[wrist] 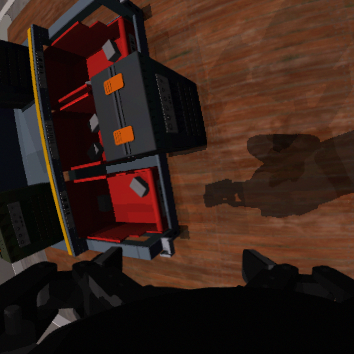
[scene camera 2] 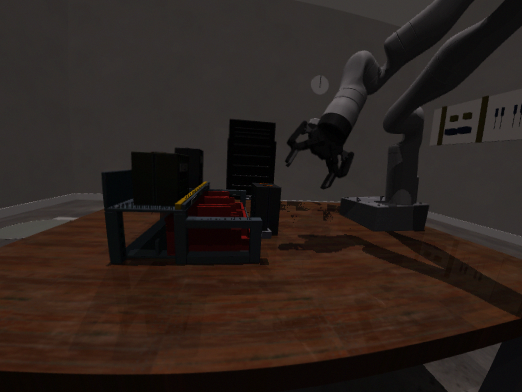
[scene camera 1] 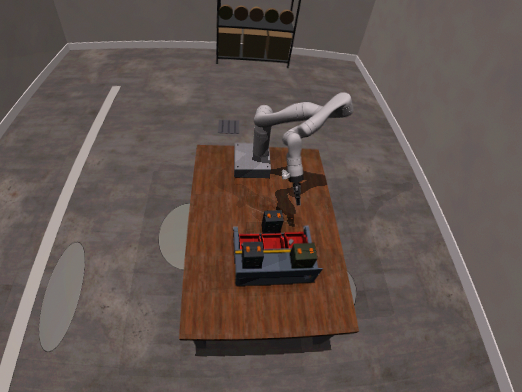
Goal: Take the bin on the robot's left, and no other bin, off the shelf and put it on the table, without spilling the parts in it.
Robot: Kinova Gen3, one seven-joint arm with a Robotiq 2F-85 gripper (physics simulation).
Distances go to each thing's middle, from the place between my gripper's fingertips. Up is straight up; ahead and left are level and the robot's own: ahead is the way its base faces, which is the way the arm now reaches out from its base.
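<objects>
With the dark bin (scene camera 2: 265, 197) as my reference, I find my hand 10 cm above it and 13 cm to the left of it. My hand is also 6 cm short of the bin.
</objects>
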